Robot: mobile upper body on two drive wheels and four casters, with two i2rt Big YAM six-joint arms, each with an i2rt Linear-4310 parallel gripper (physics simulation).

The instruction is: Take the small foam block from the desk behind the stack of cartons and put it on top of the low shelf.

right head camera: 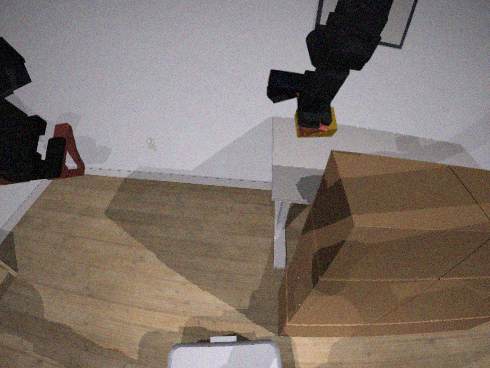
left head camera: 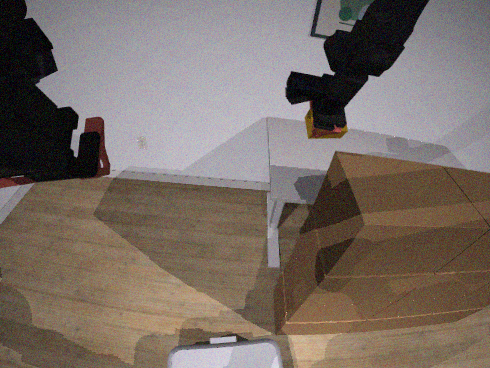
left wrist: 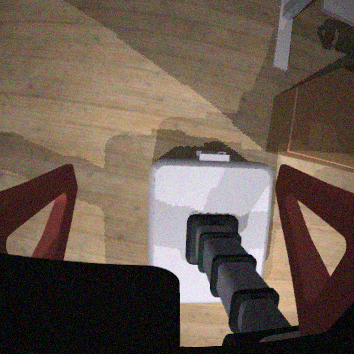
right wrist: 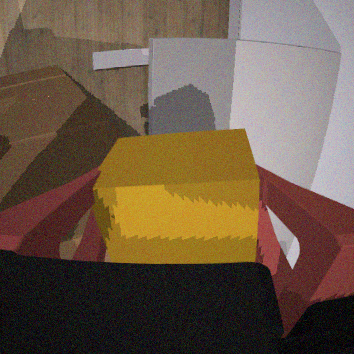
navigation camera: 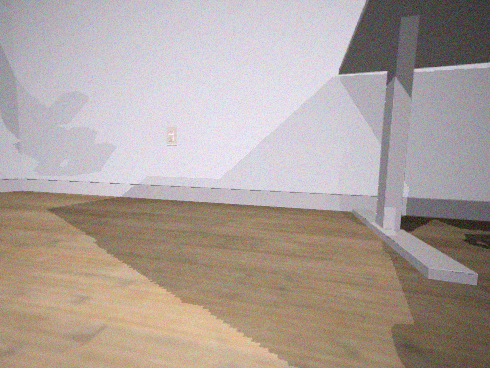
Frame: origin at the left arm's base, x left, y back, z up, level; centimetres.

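Seen in the pictures: left gripper, fingertip midpoint: (right head camera: 55, 174) (left head camera: 75, 173) (left wrist: 175, 175); right gripper, fingertip midpoint: (right head camera: 302, 124) (left head camera: 313, 125) (right wrist: 178, 174).
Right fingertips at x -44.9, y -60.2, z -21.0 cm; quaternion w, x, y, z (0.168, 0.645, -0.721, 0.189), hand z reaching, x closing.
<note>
A point is followed by its place in that frame.
The small foam block (left head camera: 311, 127) @(x -43.4, y -58.1, z -20.3 cm) (right head camera: 333, 122) @(x -51.3, y -57.2, z -18.5 cm) (right wrist: 182, 215) @(x -44.4, y -58.9, z -18.2 cm) is yellow and sits between the red fingers of my right gripper (left head camera: 327, 131) (right head camera: 316, 131) (right wrist: 178, 174) @(x -44.9, y -60.2, z -21.0 cm), which is shut on it. It is held up, in front of the far part of the white desk (left head camera: 300, 150) @(x -70.9, y -116.2, z -69.0 cm) (right head camera: 300, 150) @(x -68.0, y -115.8, z -69.0 cm) (right wrist: 195, 60) @(x -53.5, y -90.8, z -69.0 cm) as the head views show it. The stack of brown cartons (left head camera: 400, 200) @(x -69.7, y -44.3, z -33.0 cm) (right head camera: 400, 195) @(x -72.0, y -46.3, z -33.0 cm) (left wrist: 325, 120) @(x -54.9, y -48.4, z -86.0 cm) (right wrist: 30, 110) @(x -55.5, y -52.4, z -76.4 cm) stands on the near side of the desk. My left gripper (left head camera: 54, 178) (right head camera: 40, 179) @(x -0.9, y -34.6, z -13.4 cm) (left wrist: 175, 175) @(x -0.9, y -34.6, z -13.4 cm) is open and empty, far left of the desk. The low shelf does not show.
The desk's leg (left head camera: 273, 245) (right head camera: 280, 245) (navigation camera: 394, 150) @(x -64.9, y -112.3, z -112.3 cm) stands left of the cartons, with a long foot (navigation camera: 425, 257) on the floor. My white base (left head camera: 225, 356) @(x -22.8, y -25.6, z -115.0 cm) (left wrist: 170, 185) @(x -5.1, y -21.8, z -115.0 cm) shows low in the head views. A framed picture (left head camera: 313, 27) @(x -77.8, y -153.7, z -7.4 cm) hangs on the wall behind the right arm.
</note>
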